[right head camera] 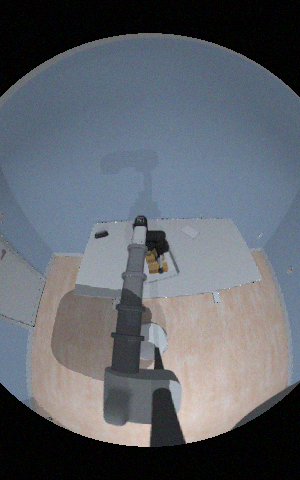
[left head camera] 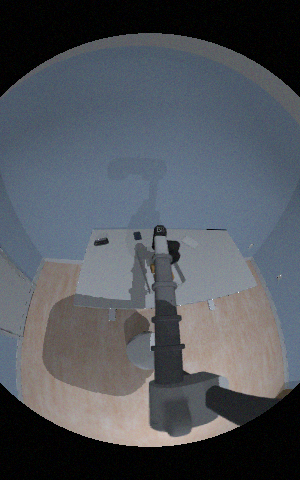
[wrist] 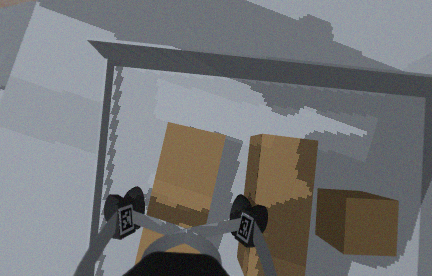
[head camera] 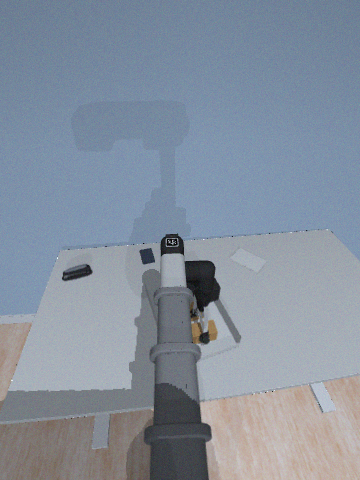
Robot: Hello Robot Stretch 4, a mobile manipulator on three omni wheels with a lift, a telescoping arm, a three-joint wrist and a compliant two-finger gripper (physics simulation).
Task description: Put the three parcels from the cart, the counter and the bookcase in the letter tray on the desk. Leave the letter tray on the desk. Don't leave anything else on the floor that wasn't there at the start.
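Places are measured from the robot's base along level axes (x back, y right, z up), in millimetres.
Pixels of known places: gripper, fingertip midpoint: (right head camera: 158,265) (wrist: 188,207) (head camera: 199,329); robot's base, link origin: (right head camera: 147,339) (left head camera: 146,349).
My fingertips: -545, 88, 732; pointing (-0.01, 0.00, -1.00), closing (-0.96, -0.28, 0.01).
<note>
For each thing: its top centre in the pictures, then the offset to it from my fingertips, as dx, dy, dz. Level surfaces: height alone.
- letter tray, top centre: (wrist: 292,210) (head camera: 188,305) (right head camera: 153,253) (left head camera: 159,263) -80, -34, +31
- desk, surface height: dz -39
- box-shaped parcel, top centre: (wrist: 180,201) (head camera: 198,329) (right head camera: 157,265) +9, -5, +15
- long parcel, top centre: (wrist: 283,209) (right head camera: 154,255) -78, -31, +15
- small parcel, top centre: (wrist: 371,227) -159, -45, +19
- black stapler, top centre: (head camera: 74,267) (left head camera: 99,238) (right head camera: 99,231) -315, -534, +17
- dark blue item, top centre: (head camera: 147,254) (left head camera: 137,234) -424, -214, -21
- white card, top centre: (head camera: 248,259) (right head camera: 189,230) (left head camera: 189,241) -375, +285, -29
The letter tray (head camera: 227,320) (right head camera: 173,261) (wrist: 250,62) stands on the desk (head camera: 300,310) (right head camera: 225,260). Three brown parcels are inside its walls. In the wrist view, a box-shaped parcel (wrist: 187,162) is at the left, a long parcel (wrist: 282,165) is in the middle and a small parcel (wrist: 372,227) is at the right. My gripper (head camera: 199,326) (wrist: 188,207) is open over the left parcel, its fingertips on either side with gaps between them and the parcel. The right fingertip overlaps the middle parcel's edge in the view. My arm hides part of the tray in the head view.
A black stapler (head camera: 77,272) (left head camera: 101,241), a dark blue item (head camera: 147,256) (left head camera: 137,235) and a white card (head camera: 248,260) (right head camera: 190,231) lie towards the desk's back. A round light stool (left head camera: 140,351) (right head camera: 160,337) stands in front of the desk. The wall is behind the desk.
</note>
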